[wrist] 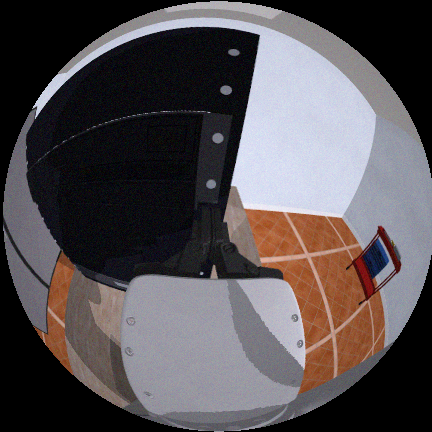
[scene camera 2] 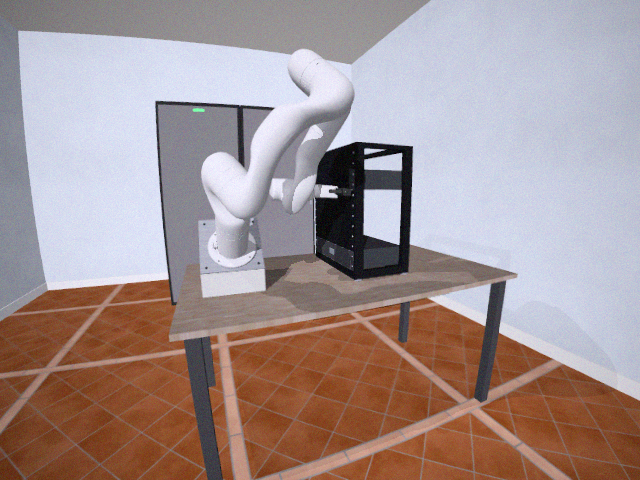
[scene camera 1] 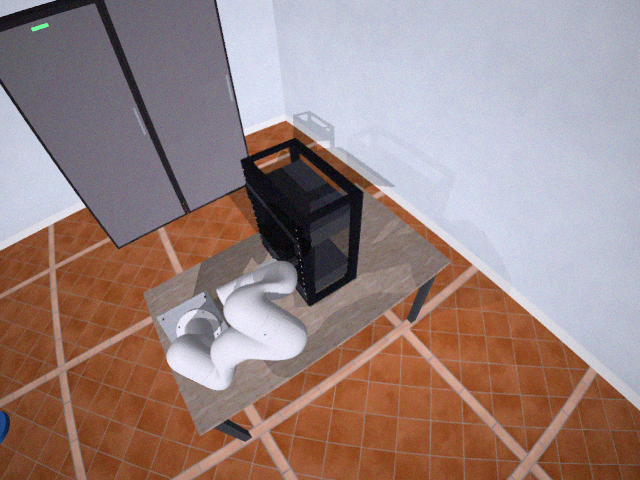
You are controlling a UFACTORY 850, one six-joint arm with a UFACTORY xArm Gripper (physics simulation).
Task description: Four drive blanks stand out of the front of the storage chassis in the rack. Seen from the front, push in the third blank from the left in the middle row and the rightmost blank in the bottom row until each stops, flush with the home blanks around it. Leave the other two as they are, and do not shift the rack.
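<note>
The black rack (scene camera 1: pixel 355 232) (scene camera 2: pixel 406 211) stands upright on the table. The dark storage chassis (wrist: pixel 125 150) fills the rack's front in the wrist view, with its lighter right ear (wrist: pixel 214 160) on the rack post. The chassis front is nearly black; the single drive blanks and how far each stands out cannot be told apart. My gripper (scene camera 2: pixel 351 191) (wrist: pixel 208 218) is shut and empty. Its fingertips are at the chassis's right end, near the lower edge of the ear; whether they touch is unclear. In scene camera 1 the arm hides the gripper.
A second dark unit (scene camera 2: pixel 381 253) sits low in the rack. The rack stands on the wooden table (scene camera 1: pixel 413 253) (scene camera 2: pixel 454 273), in front of the white arm's base (scene camera 2: pixel 232 283). A grey cabinet (scene camera 1: pixel 175 103) stands behind. A red and blue cart (wrist: pixel 367 285) stands on the floor at right.
</note>
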